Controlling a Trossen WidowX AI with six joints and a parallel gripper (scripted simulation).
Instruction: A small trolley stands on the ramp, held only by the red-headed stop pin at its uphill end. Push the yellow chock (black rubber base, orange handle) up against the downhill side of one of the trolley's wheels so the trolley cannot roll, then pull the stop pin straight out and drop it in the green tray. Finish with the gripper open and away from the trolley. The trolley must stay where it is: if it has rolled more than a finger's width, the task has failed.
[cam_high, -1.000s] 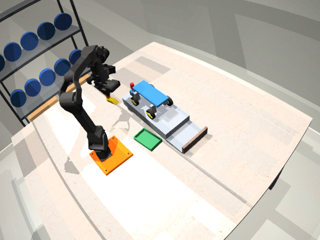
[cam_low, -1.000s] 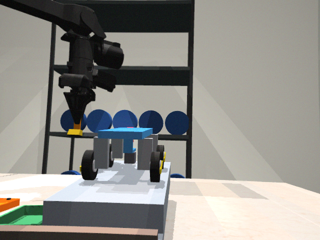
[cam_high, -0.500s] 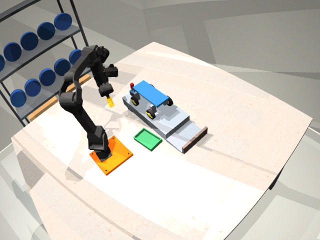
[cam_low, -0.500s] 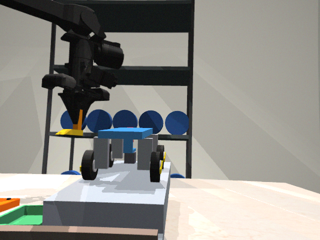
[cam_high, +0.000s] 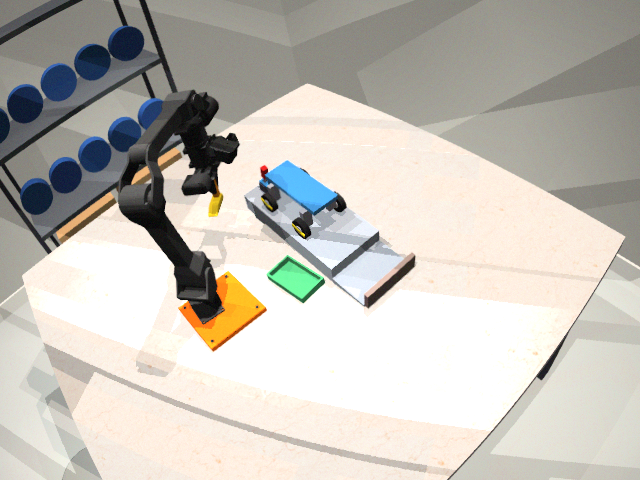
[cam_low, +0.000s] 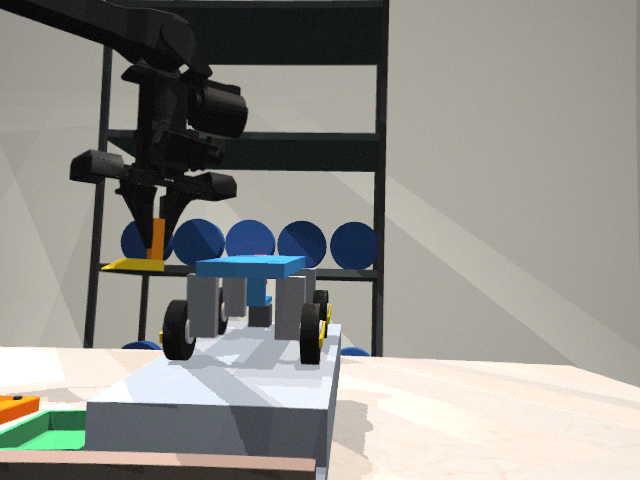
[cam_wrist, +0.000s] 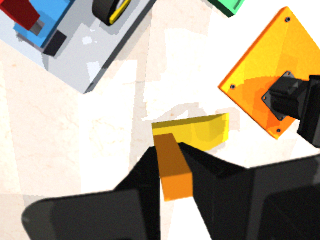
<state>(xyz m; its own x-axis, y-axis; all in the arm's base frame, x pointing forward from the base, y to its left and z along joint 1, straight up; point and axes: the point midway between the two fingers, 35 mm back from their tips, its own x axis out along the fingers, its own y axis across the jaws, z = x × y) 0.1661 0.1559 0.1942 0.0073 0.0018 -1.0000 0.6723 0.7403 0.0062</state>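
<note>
Right now the yellow chock is 1 cm behind my gripper tip, 2 cm to the right of it and 1 cm below it. From my gripper tip the other things lie so: grey ramp 16 cm ahead, 12 cm to the right, 13 cm below; trolley 16 cm ahead, 12 cm to the right, 6 cm below; red-headed stop pin 13 cm ahead, 4 cm below.
</note>
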